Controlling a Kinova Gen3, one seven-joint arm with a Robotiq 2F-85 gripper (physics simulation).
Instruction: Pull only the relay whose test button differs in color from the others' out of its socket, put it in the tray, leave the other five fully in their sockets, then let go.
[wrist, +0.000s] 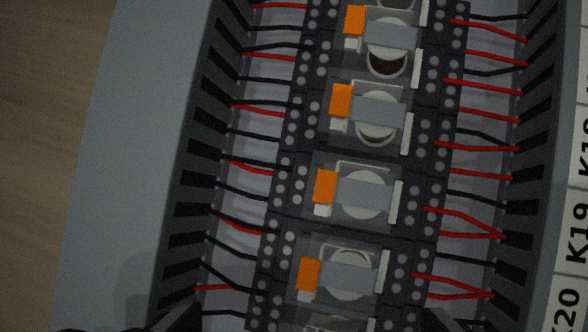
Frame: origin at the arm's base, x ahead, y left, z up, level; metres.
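Where they show: gripper, fingertip midpoint: (310, 331).
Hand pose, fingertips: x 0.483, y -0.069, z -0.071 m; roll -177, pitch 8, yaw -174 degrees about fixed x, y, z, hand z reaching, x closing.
Observation:
After its pixels a point has its place.
Four clear relays with orange test buttons sit in a column of dark sockets: one relay (392, 34) {x 0.465, y -0.174, z -0.039 m} at the top, one (380, 111) {x 0.467, y -0.149, z -0.039 m} below it, one (365, 193) {x 0.469, y -0.123, z -0.039 m} near the middle, and one (350, 276) {x 0.470, y -0.098, z -0.039 m} lower down. At the bottom edge, part of another relay (341, 324) {x 0.471, y -0.080, z -0.051 m} shows; its test button is out of frame. No button of a differing color shows. My gripper (311, 325) {x 0.483, y -0.069, z -0.071 m} is open, its fingertips at the bottom left and bottom right, on either side of that lowest relay's column, with nothing between them. The tray does not show.
Slotted wire ducts (192, 149) {x 0.537, y -0.133, z -0.063 m} (537, 172) {x 0.407, y -0.139, z -0.065 m} run along both sides of the sockets, with red and black wires reaching the terminals. Labels K19 (577, 235) {x 0.401, y -0.118, z -0.044 m} and K20 (566, 310) {x 0.401, y -0.094, z -0.044 m} are on the right. A broad grey panel edge (120, 165) {x 0.557, y -0.123, z -0.044 m} and a wooden surface (37, 150) {x 0.662, y -0.127, z -0.107 m} lie left.

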